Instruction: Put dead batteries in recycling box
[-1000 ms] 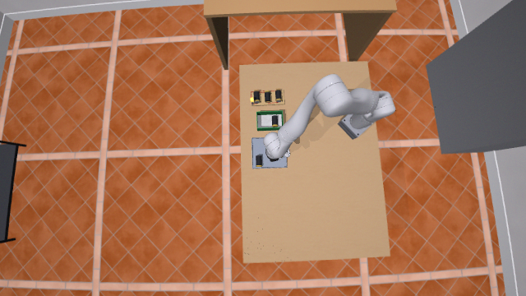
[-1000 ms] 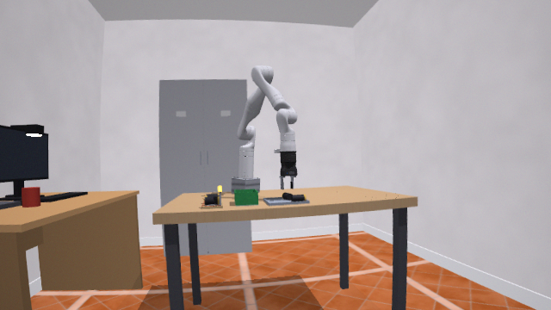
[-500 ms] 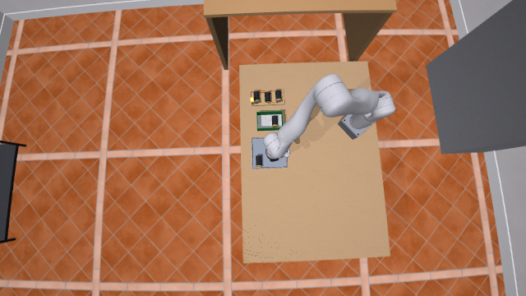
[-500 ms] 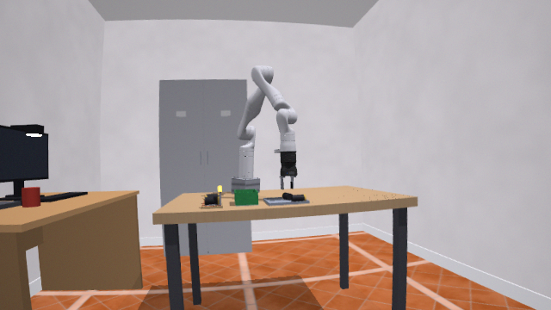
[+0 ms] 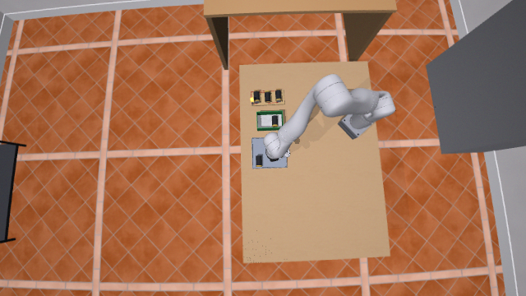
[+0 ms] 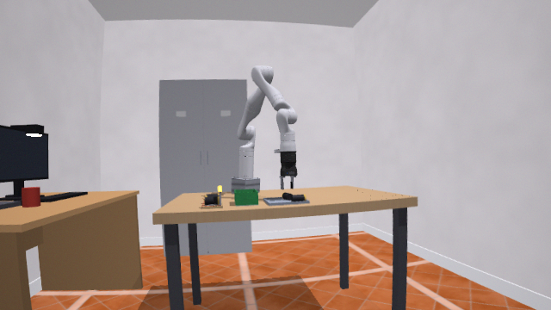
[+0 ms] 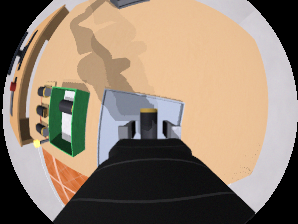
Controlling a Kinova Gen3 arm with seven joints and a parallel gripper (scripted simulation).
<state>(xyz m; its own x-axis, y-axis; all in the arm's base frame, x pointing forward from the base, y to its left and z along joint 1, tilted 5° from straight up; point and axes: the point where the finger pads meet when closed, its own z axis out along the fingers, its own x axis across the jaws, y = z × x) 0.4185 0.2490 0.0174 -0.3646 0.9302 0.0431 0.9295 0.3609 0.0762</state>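
Right now the grey tray is 70 mm below my hand, 50 mm ahead of it and 10 mm to the right of it. The rest, counted from my hand: green recycling box: 190 mm to the right, 70 mm ahead, 60 mm below.
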